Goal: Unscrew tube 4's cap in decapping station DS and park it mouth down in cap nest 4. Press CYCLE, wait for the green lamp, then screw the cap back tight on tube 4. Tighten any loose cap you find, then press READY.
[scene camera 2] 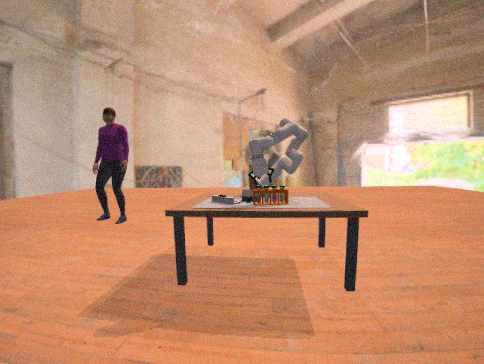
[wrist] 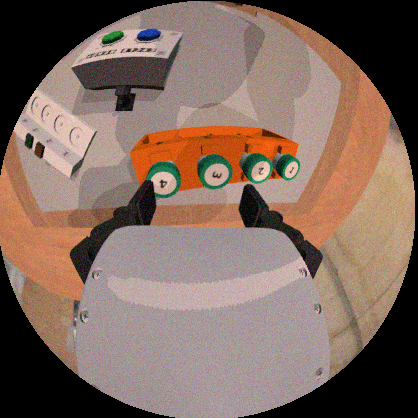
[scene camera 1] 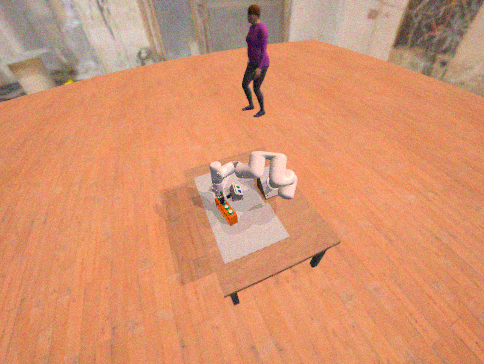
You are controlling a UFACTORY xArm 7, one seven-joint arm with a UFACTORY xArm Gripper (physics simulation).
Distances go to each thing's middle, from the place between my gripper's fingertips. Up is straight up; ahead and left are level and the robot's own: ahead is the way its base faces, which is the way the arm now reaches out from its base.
Scene:
I see the cap 2 [wrist: 257,167] 7 cm to the left of my hand, 3 cm behind it and 2 cm below it. Round my hand: grey button box [wrist: 127,63] 13 cm behind, 10 cm to the right, 9 cm below.

